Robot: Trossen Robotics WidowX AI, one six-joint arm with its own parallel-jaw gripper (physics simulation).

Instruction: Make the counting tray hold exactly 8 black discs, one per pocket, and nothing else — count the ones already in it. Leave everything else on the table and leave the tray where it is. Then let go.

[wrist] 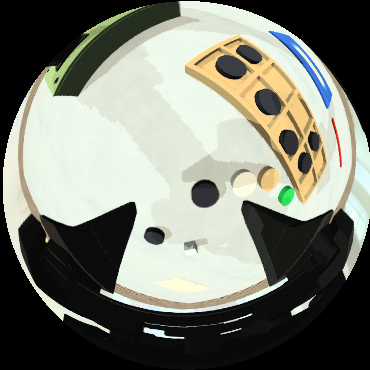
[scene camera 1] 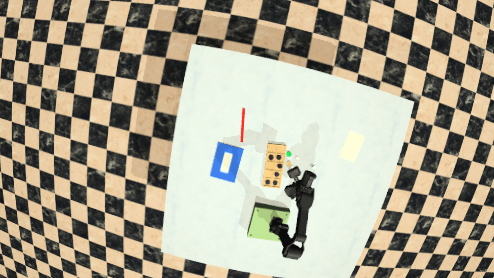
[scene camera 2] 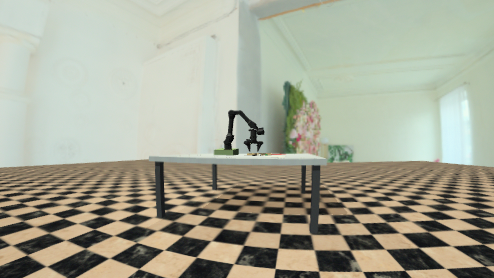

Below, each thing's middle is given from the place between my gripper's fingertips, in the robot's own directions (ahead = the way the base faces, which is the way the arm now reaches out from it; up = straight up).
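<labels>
There is the tan counting tray (wrist: pixel 295 114), and I see it 15 cm to the left of my hand and 3 cm below it.
</labels>
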